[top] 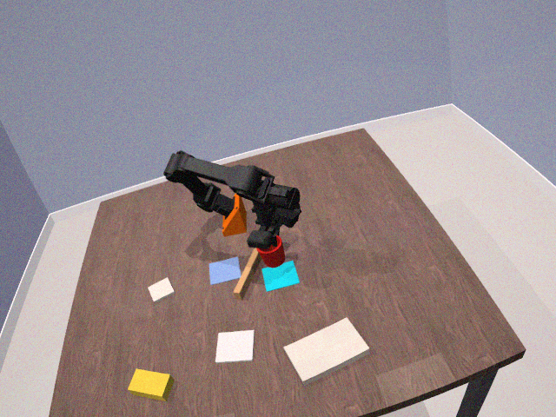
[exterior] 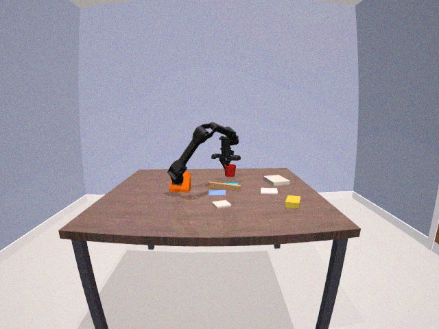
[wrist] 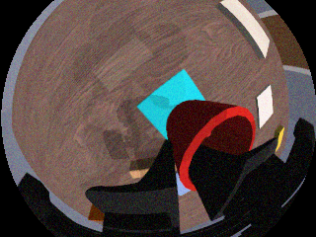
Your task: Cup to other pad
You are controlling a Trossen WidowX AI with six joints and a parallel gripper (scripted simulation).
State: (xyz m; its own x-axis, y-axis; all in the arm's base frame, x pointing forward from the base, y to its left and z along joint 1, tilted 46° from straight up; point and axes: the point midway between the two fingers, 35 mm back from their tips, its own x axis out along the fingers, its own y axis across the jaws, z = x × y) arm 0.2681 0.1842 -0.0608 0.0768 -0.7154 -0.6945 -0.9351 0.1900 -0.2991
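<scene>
Right now the cyan pad is 110 mm below my gripper tip, 30 mm ahead of it and 10 mm to the right of it. Round my gripper tip: wooden bar 100 mm to the right, 90 mm below; red cup 30 mm ahead, 10 mm to the right; blue pad 190 mm to the right, 110 mm below, 30 mm behind.
</scene>
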